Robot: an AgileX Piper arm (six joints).
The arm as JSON. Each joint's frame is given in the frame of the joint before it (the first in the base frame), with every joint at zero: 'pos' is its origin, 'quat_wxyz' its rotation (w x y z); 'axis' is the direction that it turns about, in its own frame. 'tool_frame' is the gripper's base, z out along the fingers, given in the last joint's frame.
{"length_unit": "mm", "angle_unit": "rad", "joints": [
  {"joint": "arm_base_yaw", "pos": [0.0, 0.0, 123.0], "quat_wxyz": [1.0, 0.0, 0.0, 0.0], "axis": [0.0, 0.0, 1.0]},
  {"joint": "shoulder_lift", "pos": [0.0, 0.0, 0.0], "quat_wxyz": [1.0, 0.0, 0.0, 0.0], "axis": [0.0, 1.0, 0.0]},
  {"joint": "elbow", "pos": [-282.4, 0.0, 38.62], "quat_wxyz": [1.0, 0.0, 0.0, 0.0], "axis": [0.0, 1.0, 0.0]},
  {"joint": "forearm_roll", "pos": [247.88, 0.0, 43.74], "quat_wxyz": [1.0, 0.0, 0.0, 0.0], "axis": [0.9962, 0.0, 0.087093]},
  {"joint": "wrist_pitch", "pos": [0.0, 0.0, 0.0], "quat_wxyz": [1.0, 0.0, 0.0, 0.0], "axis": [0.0, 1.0, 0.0]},
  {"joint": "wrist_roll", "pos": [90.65, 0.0, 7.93], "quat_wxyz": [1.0, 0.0, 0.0, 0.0], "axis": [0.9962, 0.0, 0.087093]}
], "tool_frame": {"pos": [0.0, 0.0, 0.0], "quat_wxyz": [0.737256, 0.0, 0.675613, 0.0]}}
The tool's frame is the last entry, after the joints.
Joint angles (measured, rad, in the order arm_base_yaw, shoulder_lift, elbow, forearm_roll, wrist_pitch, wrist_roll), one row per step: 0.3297 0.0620 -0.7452 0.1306 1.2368 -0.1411; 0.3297 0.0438 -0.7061 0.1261 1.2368 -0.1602; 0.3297 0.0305 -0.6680 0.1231 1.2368 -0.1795; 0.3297 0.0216 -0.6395 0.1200 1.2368 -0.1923; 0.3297 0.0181 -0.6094 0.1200 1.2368 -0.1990; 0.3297 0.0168 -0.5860 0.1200 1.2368 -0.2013; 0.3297 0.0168 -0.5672 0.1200 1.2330 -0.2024; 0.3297 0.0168 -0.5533 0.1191 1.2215 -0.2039; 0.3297 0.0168 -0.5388 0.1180 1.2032 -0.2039; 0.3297 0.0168 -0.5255 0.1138 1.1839 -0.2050; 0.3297 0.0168 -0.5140 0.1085 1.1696 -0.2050; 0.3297 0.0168 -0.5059 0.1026 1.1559 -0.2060; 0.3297 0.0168 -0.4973 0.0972 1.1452 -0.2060
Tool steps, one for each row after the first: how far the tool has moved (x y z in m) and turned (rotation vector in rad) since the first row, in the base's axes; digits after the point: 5 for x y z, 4 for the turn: 0.00215 0.00033 -0.01029 -0.0251 0.0111 0.0056; 0.00496 0.00102 -0.02026 -0.0504 0.0262 0.0127; 0.00720 0.00151 -0.02775 -0.0689 0.0390 0.0171; 0.01033 0.00258 -0.03556 -0.0825 0.0616 0.0210; 0.01287 0.00345 -0.04166 -0.0913 0.0817 0.0228; 0.01517 0.00422 -0.04631 -0.0965 0.0956 0.0235; 0.01728 0.00482 -0.04913 -0.0983 0.0975 0.0227; 0.01977 0.00550 -0.05163 -0.0967 0.0943 0.0202; 0.02224 0.00589 -0.05379 -0.0976 0.0878 0.0162; 0.02429 0.00607 -0.05587 -0.0999 0.0843 0.0117; 0.02595 0.00606 -0.05709 -0.1027 0.0776 0.0073; 0.02749 0.00607 -0.05868 -0.1056 0.0746 0.0032
